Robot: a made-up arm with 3 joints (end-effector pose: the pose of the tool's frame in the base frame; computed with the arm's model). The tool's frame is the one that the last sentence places.
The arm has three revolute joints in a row. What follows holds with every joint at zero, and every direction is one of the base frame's. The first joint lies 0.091 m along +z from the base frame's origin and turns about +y. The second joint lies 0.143 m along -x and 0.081 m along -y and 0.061 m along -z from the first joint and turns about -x. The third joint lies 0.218 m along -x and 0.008 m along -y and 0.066 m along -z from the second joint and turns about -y. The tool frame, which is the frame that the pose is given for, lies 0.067 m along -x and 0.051 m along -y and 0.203 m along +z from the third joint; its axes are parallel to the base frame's.
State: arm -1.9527 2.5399 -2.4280
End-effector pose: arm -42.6 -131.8 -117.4 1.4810 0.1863 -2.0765
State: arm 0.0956 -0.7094 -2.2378
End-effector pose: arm -178.9 -35.3 -97.6 0.4272 2.2135 0.7826
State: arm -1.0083 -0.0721 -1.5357
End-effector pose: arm -37.2 -140.4 -75.2 0.0215 0.5272 0.0697
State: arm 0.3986 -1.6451 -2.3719
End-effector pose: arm -199.9 88.1 58.5 1.1773 1.9478 1.7808
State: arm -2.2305 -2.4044 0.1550
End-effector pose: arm 433.2 -120.8 -153.3 1.3750 -0.9713 2.3304
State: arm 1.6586 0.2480 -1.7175
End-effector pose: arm -61.5 -145.4 247.4 0.3621 -2.8863 0.0107
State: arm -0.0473 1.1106 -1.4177
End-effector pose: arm -170.7 -79.3 88.6 -0.8877 1.2178 -0.7984
